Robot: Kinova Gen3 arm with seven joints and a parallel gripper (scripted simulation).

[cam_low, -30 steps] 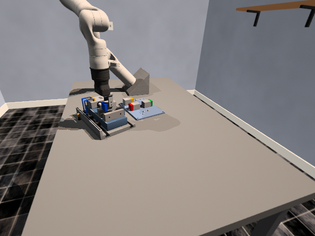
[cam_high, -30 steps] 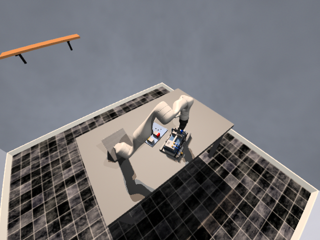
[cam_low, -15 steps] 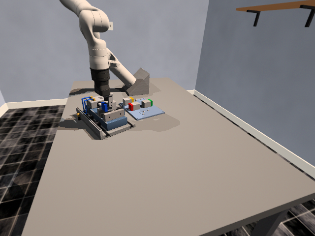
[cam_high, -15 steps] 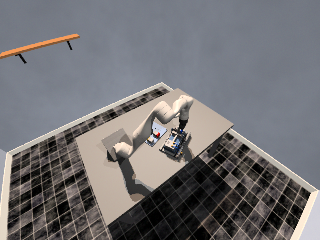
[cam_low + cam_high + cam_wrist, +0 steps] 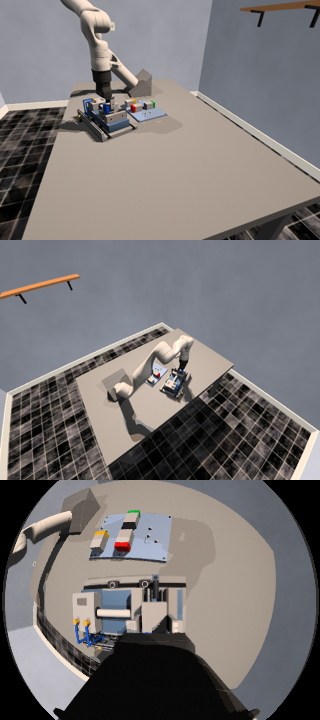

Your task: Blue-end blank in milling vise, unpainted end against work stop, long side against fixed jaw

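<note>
Right now my hand is 2 cm above the blue-ended blank. Round my hand: light blue plate 19 cm behind, 18 cm to the left, 13 cm below; red-ended blank 18 cm behind, 14 cm to the left, 11 cm below; fixed jaw 3 cm ahead, 2 cm to the left, 6 cm below.
</note>
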